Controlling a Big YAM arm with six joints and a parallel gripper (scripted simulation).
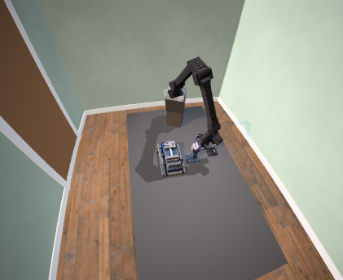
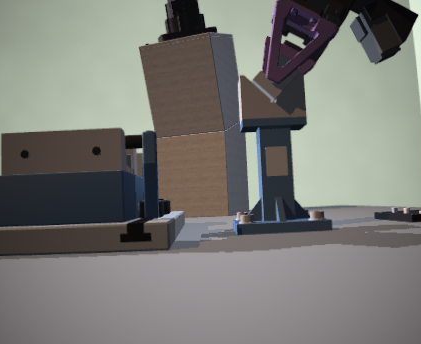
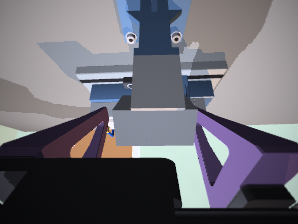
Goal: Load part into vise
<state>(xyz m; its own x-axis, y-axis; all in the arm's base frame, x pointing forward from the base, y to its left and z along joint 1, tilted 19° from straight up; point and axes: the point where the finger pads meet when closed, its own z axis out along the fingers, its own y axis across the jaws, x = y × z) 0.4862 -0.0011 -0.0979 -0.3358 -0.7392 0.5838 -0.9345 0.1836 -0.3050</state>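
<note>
My hand is right at the part. From my hand the other things lie so: dark work stop rod: 40 mm ahead, 160 mm to the right, 70 mm below; moving jaw: 10 mm behind, 200 mm to the right, 80 mm below; air cylinder rod: 60 mm behind, 190 mm to the right, 80 mm below.
</note>
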